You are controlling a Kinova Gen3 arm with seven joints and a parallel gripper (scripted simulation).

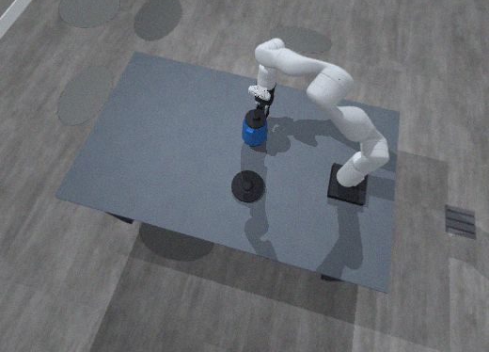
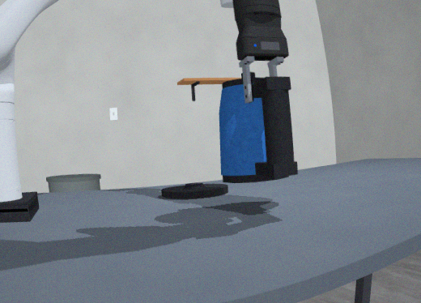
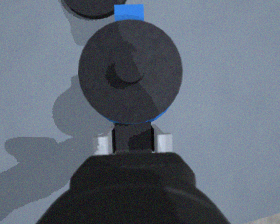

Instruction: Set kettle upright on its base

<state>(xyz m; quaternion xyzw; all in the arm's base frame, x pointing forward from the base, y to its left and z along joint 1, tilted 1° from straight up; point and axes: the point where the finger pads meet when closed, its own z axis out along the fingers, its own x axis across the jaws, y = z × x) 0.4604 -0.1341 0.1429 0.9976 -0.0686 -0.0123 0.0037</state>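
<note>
My gripper is now 30 mm to the right of the blue kettle and 50 mm above it. From my hand the other things lie so: round black base (30 mm behind, 300 mm to the left, 170 mm below).
</note>
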